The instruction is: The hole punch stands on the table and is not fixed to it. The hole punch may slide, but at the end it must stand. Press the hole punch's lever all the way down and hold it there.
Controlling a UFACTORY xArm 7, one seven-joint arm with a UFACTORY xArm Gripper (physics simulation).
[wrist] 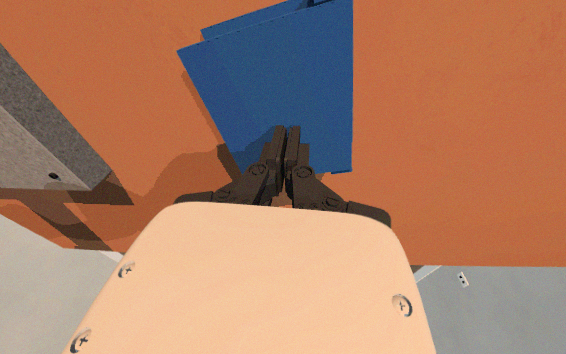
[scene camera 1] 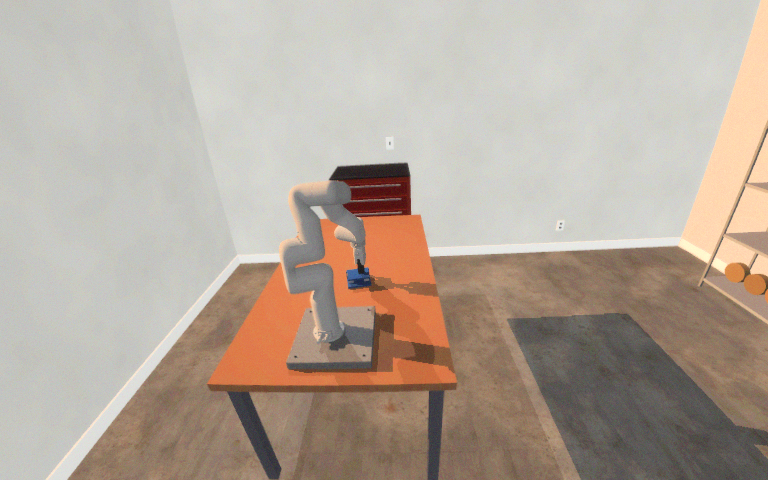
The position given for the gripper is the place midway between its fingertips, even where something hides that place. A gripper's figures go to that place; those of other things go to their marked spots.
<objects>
The gripper point(wrist: 288, 142): 0.14 m from the lens. A blue lever point(wrist: 294, 70): 0.12 m from the lens.
</objects>
